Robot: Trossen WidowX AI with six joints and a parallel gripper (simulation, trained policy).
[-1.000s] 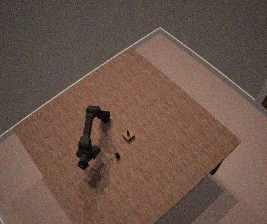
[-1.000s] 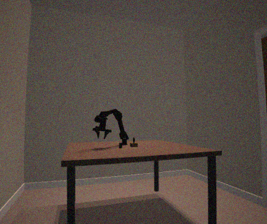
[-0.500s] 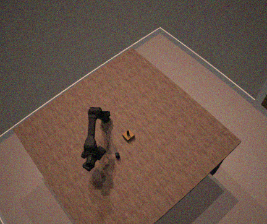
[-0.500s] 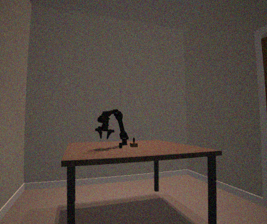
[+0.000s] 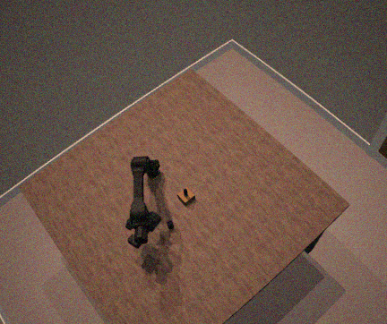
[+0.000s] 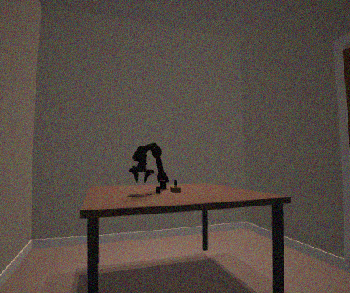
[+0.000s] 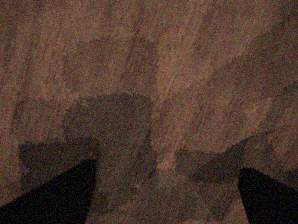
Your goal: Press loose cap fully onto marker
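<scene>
The dark marker cap lies 130 mm to the left of my gripper tip and 60 mm below it. Also, from my gripper tip: holder block 300 mm to the left, 70 mm below, 70 mm behind.
</scene>
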